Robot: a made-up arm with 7 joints. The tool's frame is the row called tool.
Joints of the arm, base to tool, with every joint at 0 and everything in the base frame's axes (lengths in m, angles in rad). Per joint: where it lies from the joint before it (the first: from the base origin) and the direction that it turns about. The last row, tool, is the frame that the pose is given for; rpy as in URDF.
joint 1: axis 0 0 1 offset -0.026 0 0.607
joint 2: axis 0 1 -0.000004 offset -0.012 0.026 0.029
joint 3: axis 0 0 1 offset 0.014 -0.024 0.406
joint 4: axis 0 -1 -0.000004 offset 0.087 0.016 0.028
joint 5: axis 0 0.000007 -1 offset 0.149 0.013 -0.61
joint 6: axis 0 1 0.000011 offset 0.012 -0.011 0.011
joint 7: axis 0 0.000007 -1 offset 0.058 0.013 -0.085
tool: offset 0.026 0 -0.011 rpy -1.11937 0.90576 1.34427
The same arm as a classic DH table. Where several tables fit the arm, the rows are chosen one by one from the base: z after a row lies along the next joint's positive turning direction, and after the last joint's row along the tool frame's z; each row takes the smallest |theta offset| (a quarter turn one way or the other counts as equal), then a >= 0, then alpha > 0; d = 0 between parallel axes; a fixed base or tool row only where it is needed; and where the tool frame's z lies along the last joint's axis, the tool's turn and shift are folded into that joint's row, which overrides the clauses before.
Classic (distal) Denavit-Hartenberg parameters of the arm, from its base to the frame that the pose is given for. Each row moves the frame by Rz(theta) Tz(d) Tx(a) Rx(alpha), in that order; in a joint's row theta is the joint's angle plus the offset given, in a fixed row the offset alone. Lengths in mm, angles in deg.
base (fixed): d 0, theta offset 0, a -26, alpha 0
joint 1: d 636, theta offset 0, a -12, alpha -90
joint 2: d 2, theta offset 0, a 14, alpha 90
joint 3: d 434, theta offset 0, a 87, alpha 90
joint 4: d -29, theta offset 0, a 149, alpha 90
joint 5: d 599, theta offset 0, a 12, alpha 90
joint 6: d 2, theta offset 0, a 58, alpha -90
joint 7: d 90, theta offset -56.14, a 14.5, alpha 105.62
tool (fixed): d -22.4, theta offset 54.79, a 0, alpha 0

